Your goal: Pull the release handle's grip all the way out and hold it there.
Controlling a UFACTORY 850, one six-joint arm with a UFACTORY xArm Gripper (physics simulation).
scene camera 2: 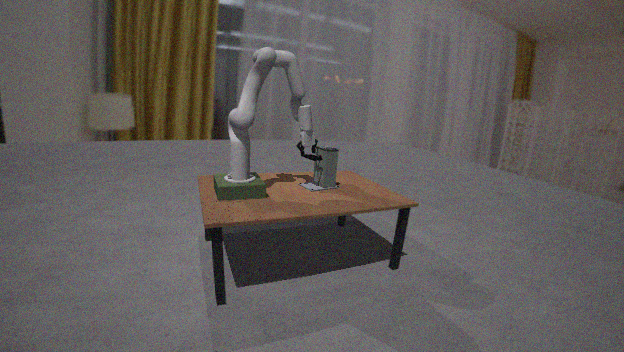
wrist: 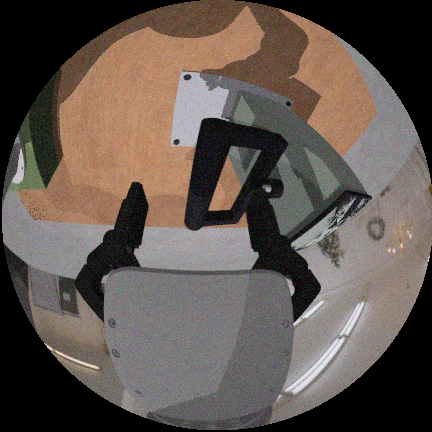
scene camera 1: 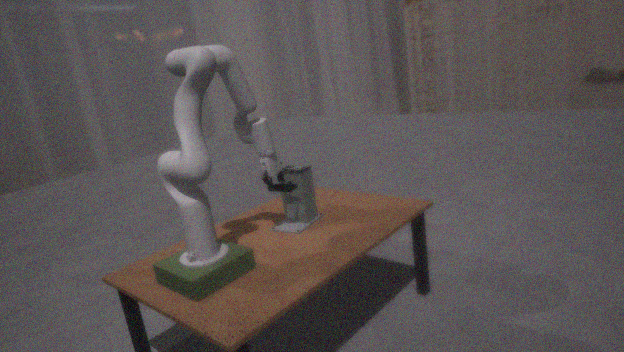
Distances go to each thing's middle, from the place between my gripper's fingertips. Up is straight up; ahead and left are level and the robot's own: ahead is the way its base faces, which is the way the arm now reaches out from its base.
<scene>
Now: hand 22 cm above the pale base plate (wrist: 199, 95), 10 cm short of it and 1 cm to the left of it.
</scene>
